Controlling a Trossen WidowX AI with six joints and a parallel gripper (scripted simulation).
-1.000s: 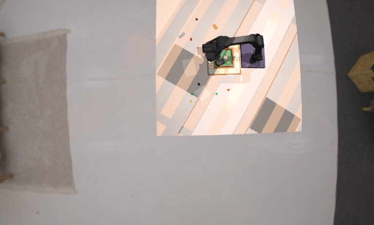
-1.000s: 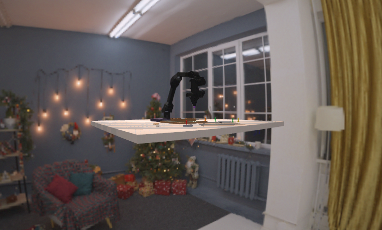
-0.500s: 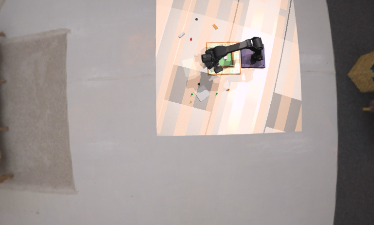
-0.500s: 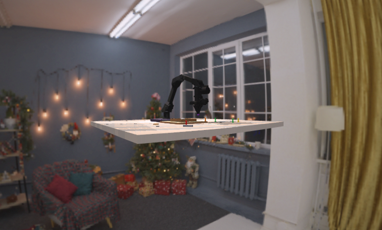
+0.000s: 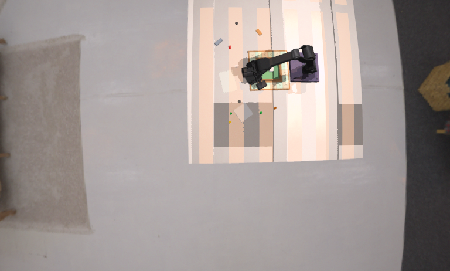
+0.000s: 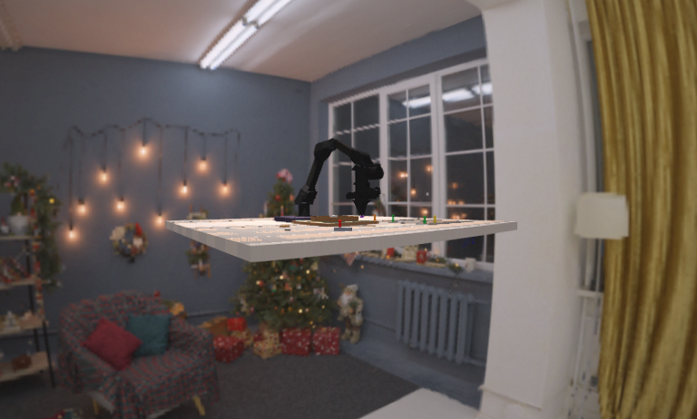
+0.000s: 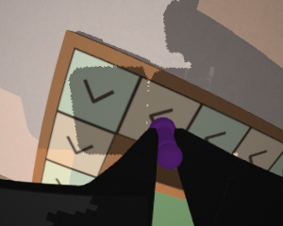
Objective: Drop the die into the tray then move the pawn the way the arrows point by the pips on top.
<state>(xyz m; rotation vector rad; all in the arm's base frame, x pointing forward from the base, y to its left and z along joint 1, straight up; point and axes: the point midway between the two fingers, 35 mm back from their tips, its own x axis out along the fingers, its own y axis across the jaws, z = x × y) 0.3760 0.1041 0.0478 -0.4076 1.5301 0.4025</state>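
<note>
My gripper tip is now 1 cm below the purple pawn. Round my gripper tip: white die (12 cm behind, 8 cm to the right, 1 cm below); white card (6 cm ahead, 23 cm to the left, 3 cm below); green dice tray (10 cm behind, 8 cm to the right, 3 cm below).
</note>
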